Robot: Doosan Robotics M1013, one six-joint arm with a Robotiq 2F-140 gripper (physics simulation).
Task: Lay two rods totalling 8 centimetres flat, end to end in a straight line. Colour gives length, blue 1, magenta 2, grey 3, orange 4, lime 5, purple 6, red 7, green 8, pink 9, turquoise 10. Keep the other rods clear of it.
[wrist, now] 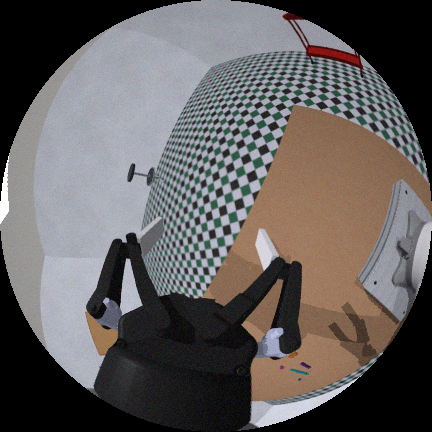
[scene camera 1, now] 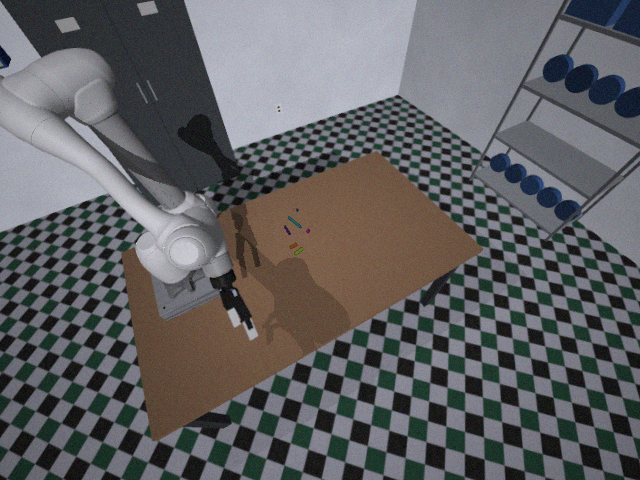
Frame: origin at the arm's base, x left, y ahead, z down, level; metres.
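Seen in the pictures: gripper, fingertip midpoint: [wrist: 208, 231] [scene camera 1: 245, 331]; arm's base, link origin: [scene camera 1: 181, 273].
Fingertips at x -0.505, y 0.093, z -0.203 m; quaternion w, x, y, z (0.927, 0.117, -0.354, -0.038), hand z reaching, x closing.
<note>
Offsets run from my fingertips to a thing's top centre. Level surfaces: height alone.
Several small rods lie apart on the brown table {dz +0.274 m} [scene camera 1: 392, 206] [wrist: 320, 165]. A turquoise rod {dx +0.448, dy +0.510, dz +0.264 m} [scene camera 1: 294, 222] [wrist: 299, 371] lies beside a shorter purple rod {dx +0.430, dy +0.447, dz +0.264 m} [scene camera 1: 287, 229] [wrist: 305, 365]. A small magenta rod {dx +0.352, dy +0.529, dz +0.264 m} [scene camera 1: 308, 230] [wrist: 282, 367] is to their right in the scene view. A tiny blue rod {dx +0.508, dy +0.575, dz +0.264 m} [scene camera 1: 297, 209] [wrist: 300, 379] lies behind them. An orange rod {dx +0.327, dy +0.411, dz +0.264 m} [scene camera 1: 293, 245] [wrist: 293, 355] and a lime rod {dx +0.283, dy +0.412, dz +0.264 m} [scene camera 1: 298, 251] lie close together, nearly parallel, nearer the front; the lime one is hidden in the wrist view. My gripper [scene camera 1: 242, 327] [wrist: 208, 231] is open and empty, above the table, away from the rods.
The arm's grey base plate [scene camera 1: 193, 304] [wrist: 380, 265] is at the table's left part in the scene view. A shelf rack [scene camera 1: 509, 116] with blue items stands on the right beyond the table. A dark cabinet [scene camera 1: 118, 51] stands behind the arm. The arm's shadow falls across the table.
</note>
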